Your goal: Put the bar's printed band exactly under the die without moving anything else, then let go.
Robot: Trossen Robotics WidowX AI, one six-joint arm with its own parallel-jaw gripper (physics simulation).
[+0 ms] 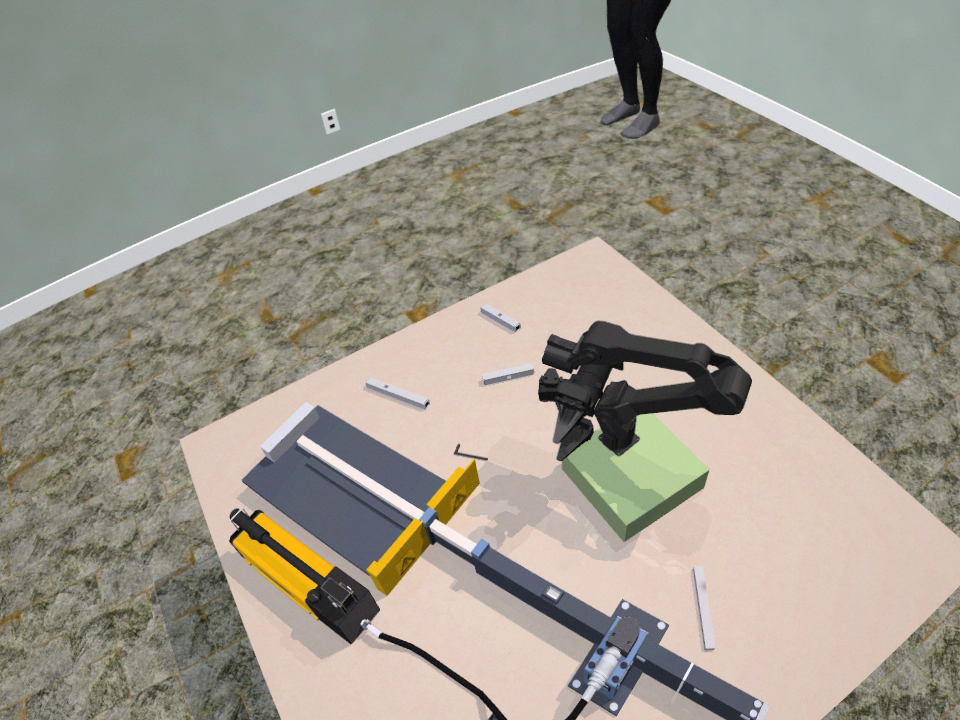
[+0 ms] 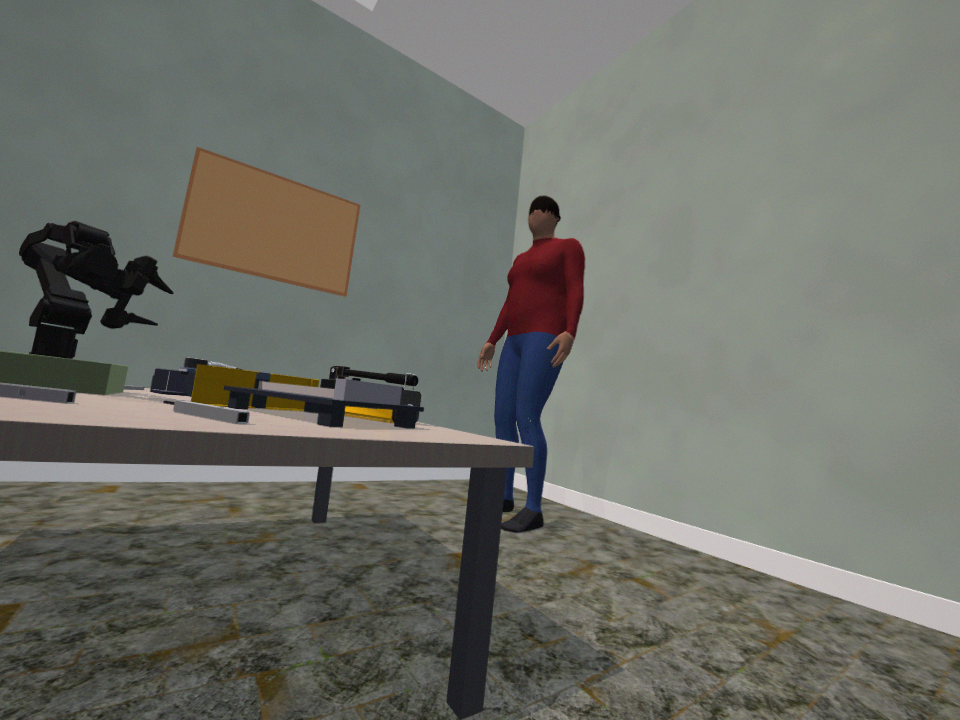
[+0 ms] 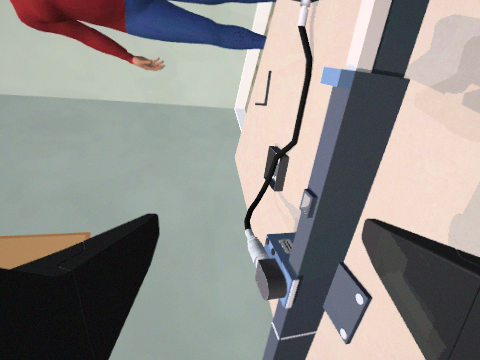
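Observation:
A long pale bar lies over the dark tray, passes the yellow guard and reaches the dark beam. A blue press head with a dark cap is mounted on the beam; the die is not distinct. A thin white line crosses the beam beyond the head. I cannot make out a printed band on the pale bar. My gripper is open and empty, raised near the green block, apart from the bar and beam.
Yellow guard plates flank the bar. A yellow-black hand pump with a black hose lies left of them. Short grey tubes and a hex key lie around. The arm stands on a green block.

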